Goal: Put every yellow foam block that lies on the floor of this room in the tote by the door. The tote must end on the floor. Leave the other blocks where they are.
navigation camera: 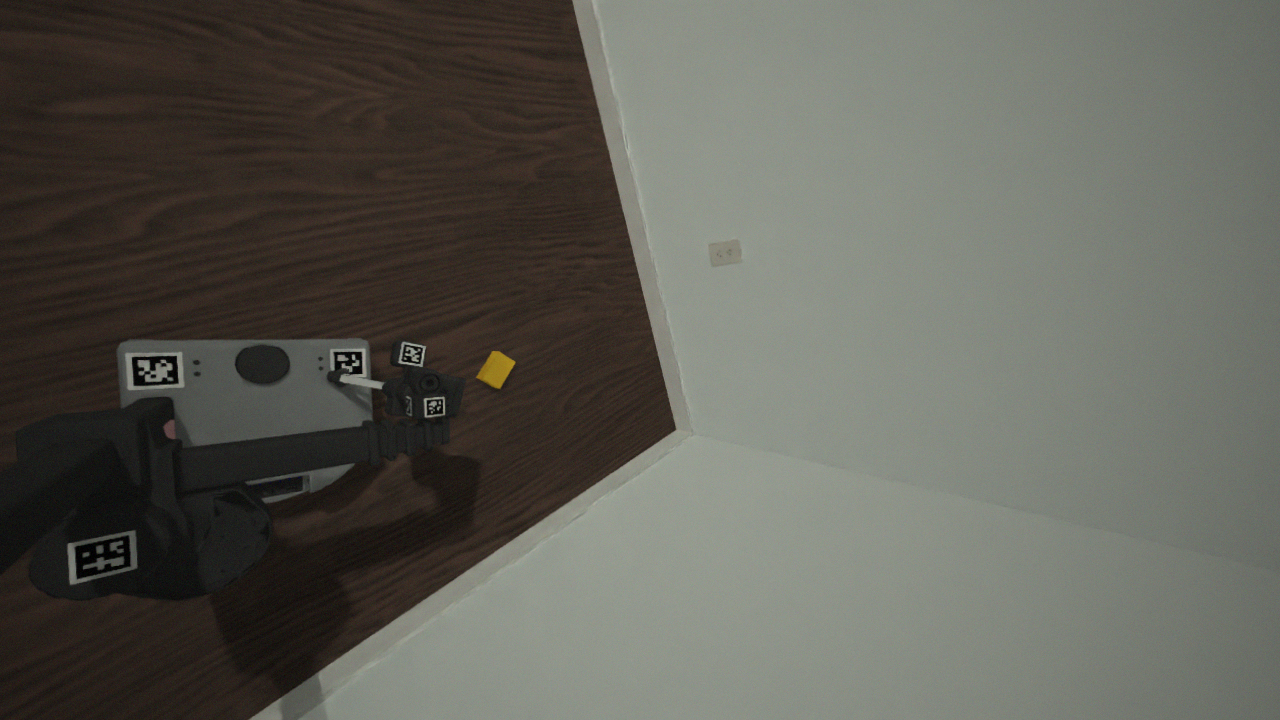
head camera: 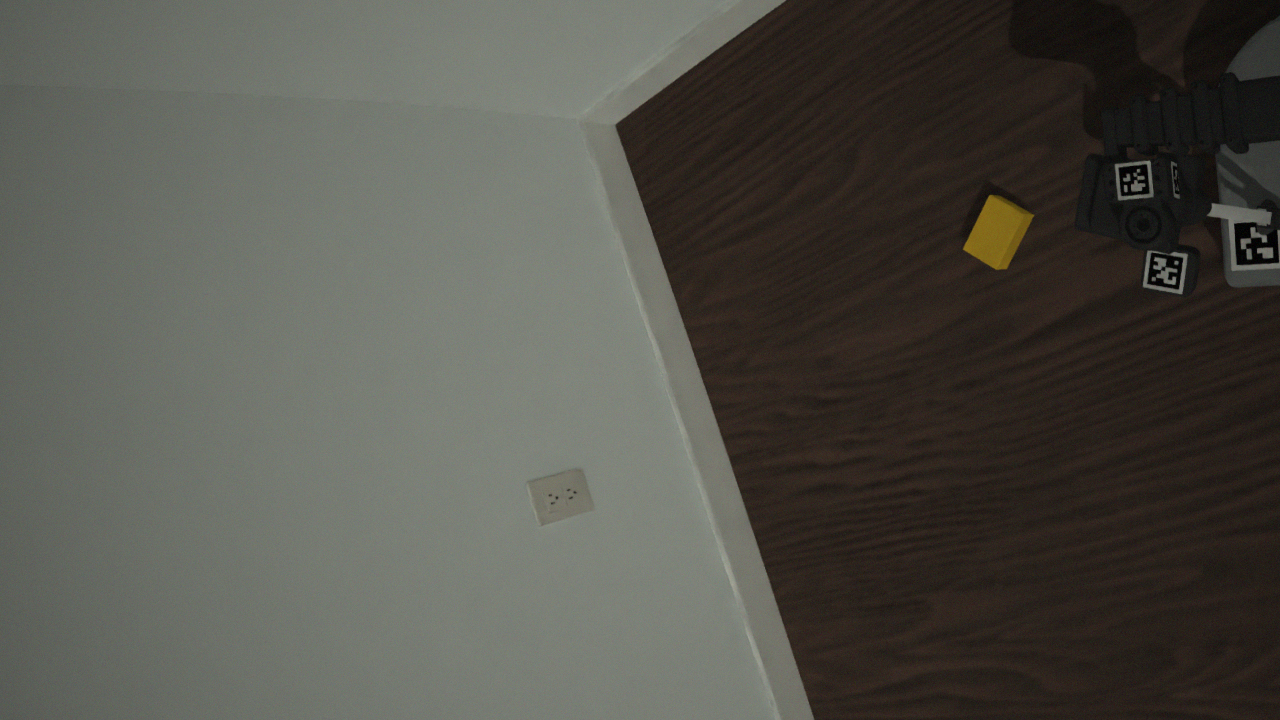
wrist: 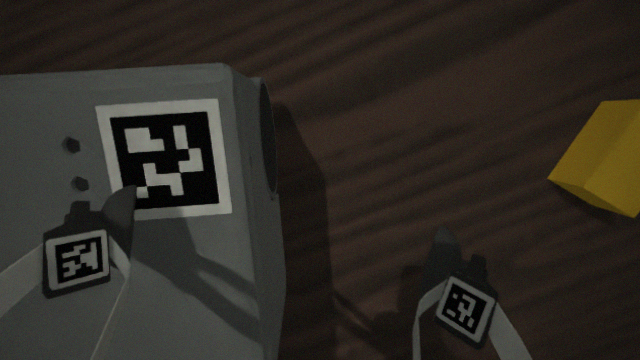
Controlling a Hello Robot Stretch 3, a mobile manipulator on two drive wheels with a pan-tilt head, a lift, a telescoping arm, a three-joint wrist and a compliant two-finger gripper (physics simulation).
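Frame: origin at the robot's base, x ahead, y left, z up, level; millimetres.
Seen in the pictures: robot's base, link origin: (navigation camera: 262, 362).
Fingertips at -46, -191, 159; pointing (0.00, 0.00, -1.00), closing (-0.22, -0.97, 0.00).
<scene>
Offsets run from my fingertips to a thing's top centre, as dx, dy, dz.
A yellow foam block @[+2, -309, -114] (head camera: 996, 231) (navigation camera: 495, 368) (wrist: 610, 155) lies on the dark wood floor, a short way out from my wrist and base. In the wrist view it is cut off by the right edge. My gripper (wrist: 291, 234) is open and empty. Its fingers stand wide apart in the wrist view, the left one over my base and the right one over the floor, with the block beyond the right finger. In the head and navigation views one pale finger shows beside the wrist; the other is hidden. The tote does not show in these views.
My grey base (navigation camera: 241, 411) (wrist: 30, 150) is under and beside the gripper. A pale wall (head camera: 313, 358) (navigation camera: 895, 223) with a white baseboard (head camera: 666, 344) (navigation camera: 626, 179) stands past the block and meets a second wall (navigation camera: 805, 582) at a corner. An outlet @[+349, -879, +298] (head camera: 561, 496) (navigation camera: 725, 252) is on the wall.
</scene>
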